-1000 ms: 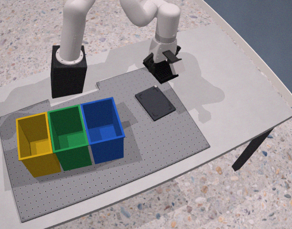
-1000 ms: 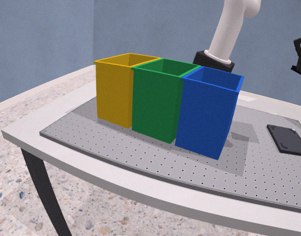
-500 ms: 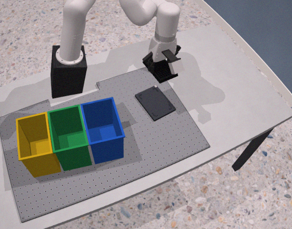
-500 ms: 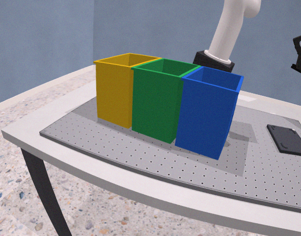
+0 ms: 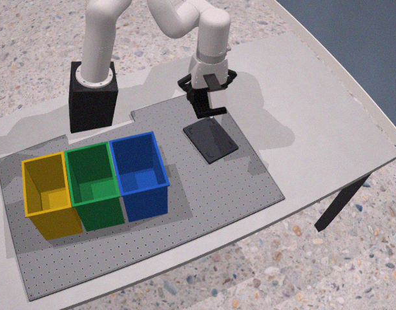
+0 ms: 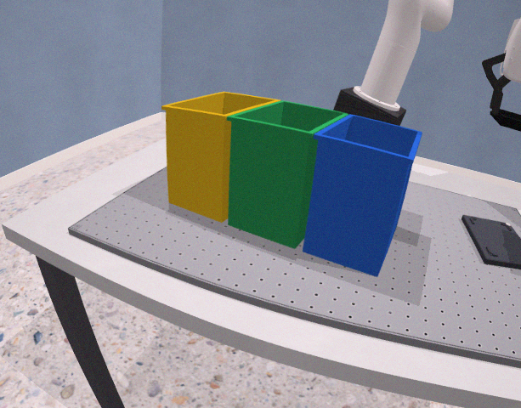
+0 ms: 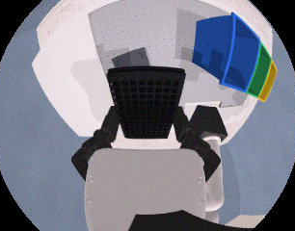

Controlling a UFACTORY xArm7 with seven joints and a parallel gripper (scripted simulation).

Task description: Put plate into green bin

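The green bin lies 2 cm ahead of my hand, 38 cm to the right of it and 16 cm below it. The rest, counted from my hand: blue bin: 6 cm ahead, 25 cm to the right, 16 cm below; then dark plate nest: 5 cm to the left, 24 cm below; then black 96-well plate: 1 cm below.
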